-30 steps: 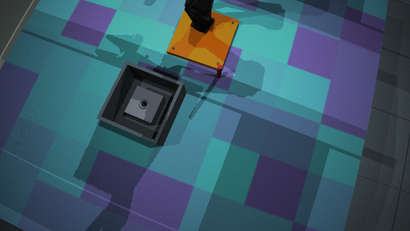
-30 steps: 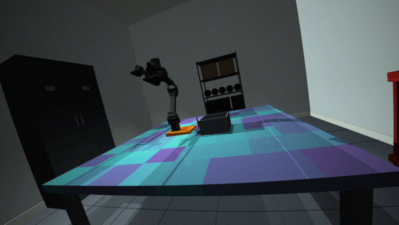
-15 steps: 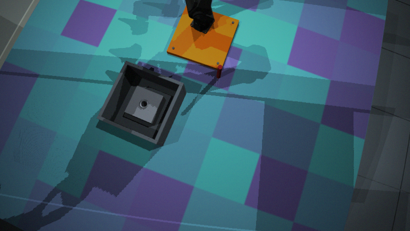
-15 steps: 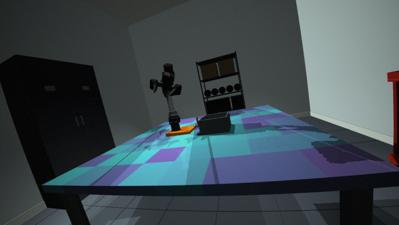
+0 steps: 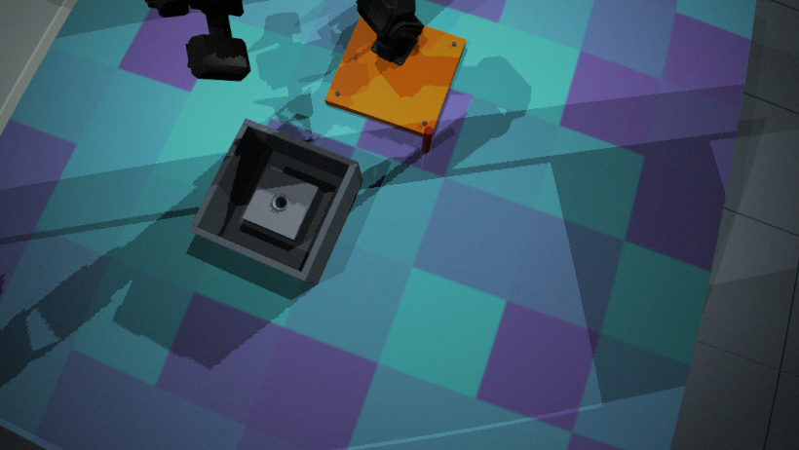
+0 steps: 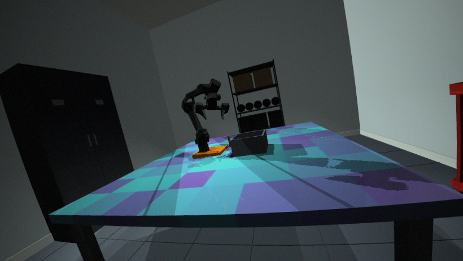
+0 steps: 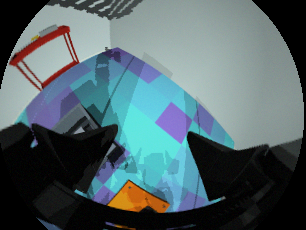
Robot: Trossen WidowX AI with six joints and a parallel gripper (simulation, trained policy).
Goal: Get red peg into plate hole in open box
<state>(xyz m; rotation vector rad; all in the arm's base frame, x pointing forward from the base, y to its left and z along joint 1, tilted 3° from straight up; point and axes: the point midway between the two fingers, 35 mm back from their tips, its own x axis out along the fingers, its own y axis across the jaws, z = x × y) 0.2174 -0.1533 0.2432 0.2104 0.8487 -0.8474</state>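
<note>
My gripper tip is now 10 cm past the red peg, 31 cm to the right of it and 19 cm above it. Also, from my gripper tip: grey plate 11 cm ahead, 17 cm to the left, 19 cm below; box 11 cm ahead, 17 cm to the left, 21 cm below.
</note>
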